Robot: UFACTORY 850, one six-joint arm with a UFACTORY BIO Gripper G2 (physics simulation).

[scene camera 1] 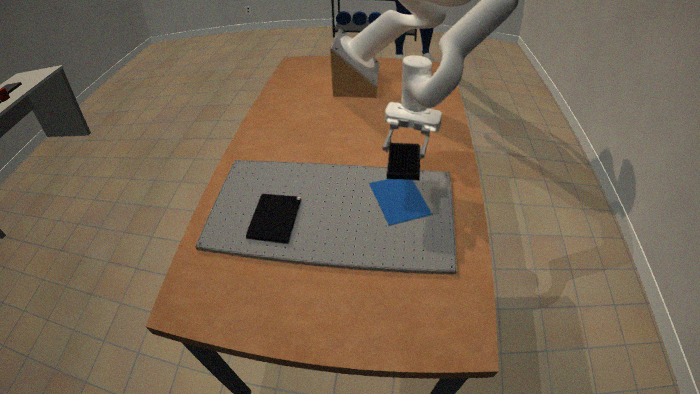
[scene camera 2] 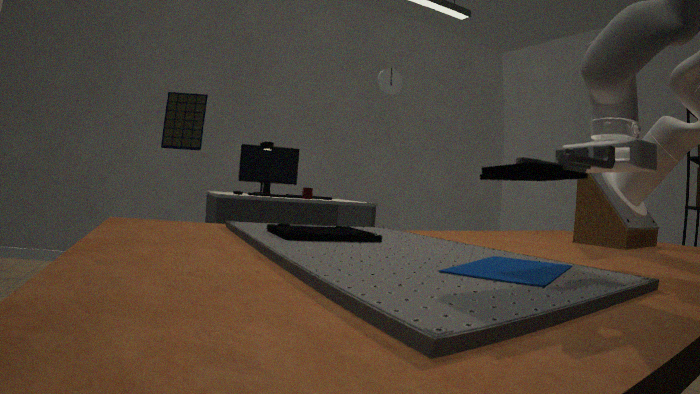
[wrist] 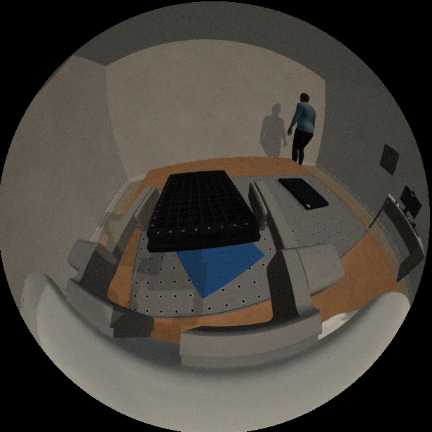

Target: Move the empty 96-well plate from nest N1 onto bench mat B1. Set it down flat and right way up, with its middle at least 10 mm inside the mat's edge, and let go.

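Observation:
The black 96-well plate [scene camera 1: 404, 161] [scene camera 2: 530, 171] [wrist: 202, 210] is held level and right way up, well above the board. My gripper [scene camera 1: 405, 150] [scene camera 2: 542, 164] [wrist: 204, 207] is shut on its two long sides. The blue bench mat B1 [scene camera 1: 400, 202] [scene camera 2: 505, 270] [wrist: 215, 270] lies flat on the board, turned at an angle to it. In the wrist view the plate hides the mat's far part. The black nest N1 [scene camera 1: 274, 218] [scene camera 2: 325, 233] [wrist: 303, 193] stands at the board's other end, with no plate in it.
The grey perforated board [scene camera 1: 330, 235] [scene camera 2: 350, 285] [wrist: 320, 225] lies on the wooden table [scene camera 1: 320, 320] [scene camera 2: 150, 300]. The arm's wooden base block [scene camera 1: 354, 77] [scene camera 2: 600, 220] stands at the table's back. A person [wrist: 303, 125] stands beyond the table in the wrist view.

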